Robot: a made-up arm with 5 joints.
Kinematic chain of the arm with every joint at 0, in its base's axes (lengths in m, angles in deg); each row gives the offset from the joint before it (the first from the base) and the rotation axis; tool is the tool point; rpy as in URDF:
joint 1: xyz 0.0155 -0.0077 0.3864 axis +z
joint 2: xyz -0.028 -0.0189 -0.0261 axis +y
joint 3: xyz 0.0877 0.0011 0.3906 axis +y
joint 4: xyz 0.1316 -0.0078 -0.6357 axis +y
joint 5: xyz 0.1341 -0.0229 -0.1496 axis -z
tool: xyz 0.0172 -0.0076 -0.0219 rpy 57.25 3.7 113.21
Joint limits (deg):
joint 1: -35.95..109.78
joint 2: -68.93..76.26
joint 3: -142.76..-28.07
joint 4: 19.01..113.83
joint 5: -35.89..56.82
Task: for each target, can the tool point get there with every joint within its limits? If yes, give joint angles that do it. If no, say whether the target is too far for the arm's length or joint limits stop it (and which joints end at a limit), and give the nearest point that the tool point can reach.
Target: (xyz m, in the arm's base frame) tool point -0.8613 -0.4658 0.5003
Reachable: no: joint limits stop it (at a limit: joint 2, joint 3, joint 4) | nearest point -0.8663 -0.4684 1.1881 | short by 0.688 m
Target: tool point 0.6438 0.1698 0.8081
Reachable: yes | joints 20.53 -39.54 -50.80 53.13 -6.40
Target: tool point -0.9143 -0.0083 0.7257
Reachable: no: joint limits stop it (at a limit: joint 2, joint 3, joint 4) | nearest point -0.9793 -0.0083 1.1881 | short by 0.467 m
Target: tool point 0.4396 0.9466 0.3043
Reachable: yes | joints 69.42 31.31 -91.56 50.16 20.43
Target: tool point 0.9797 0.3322 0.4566
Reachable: yes | joints 22.37 19.54 -86.37 48.07 -11.12
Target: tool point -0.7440 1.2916 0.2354
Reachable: no: too far | nearest point -0.3623 1.1746 0.2552 | short by 0.400 m
